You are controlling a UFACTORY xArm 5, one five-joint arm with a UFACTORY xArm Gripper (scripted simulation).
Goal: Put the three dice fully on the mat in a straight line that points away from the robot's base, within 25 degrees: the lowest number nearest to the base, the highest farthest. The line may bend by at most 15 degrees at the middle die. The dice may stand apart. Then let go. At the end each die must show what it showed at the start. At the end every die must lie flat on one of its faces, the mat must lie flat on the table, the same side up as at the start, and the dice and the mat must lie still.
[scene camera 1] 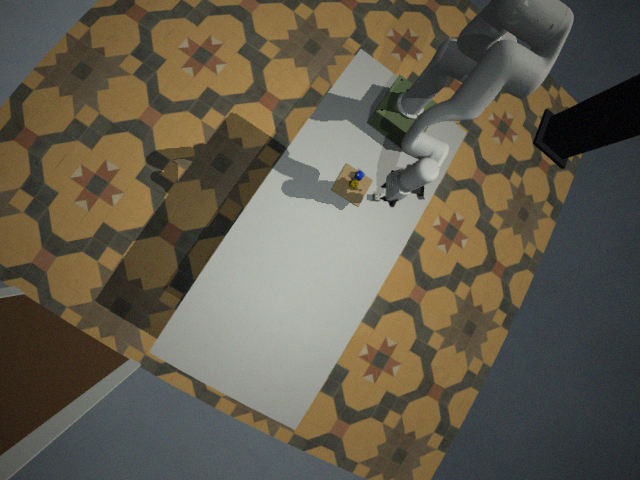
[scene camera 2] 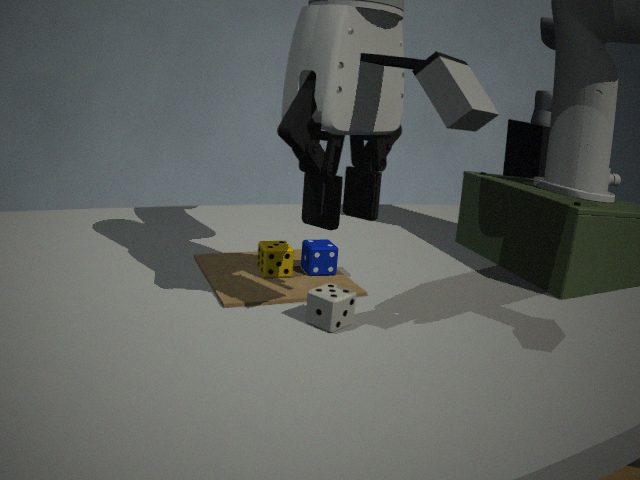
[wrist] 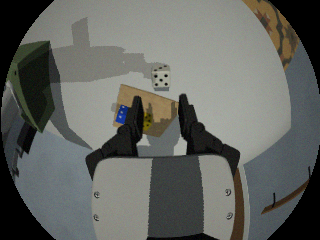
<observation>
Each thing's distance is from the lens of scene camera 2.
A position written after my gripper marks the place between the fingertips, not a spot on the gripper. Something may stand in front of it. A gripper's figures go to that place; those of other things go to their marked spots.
my gripper (scene camera 2: 340, 221): 0.43 m
yellow die (scene camera 2: 275, 258): 0.54 m
blue die (scene camera 2: 319, 257): 0.55 m
</observation>
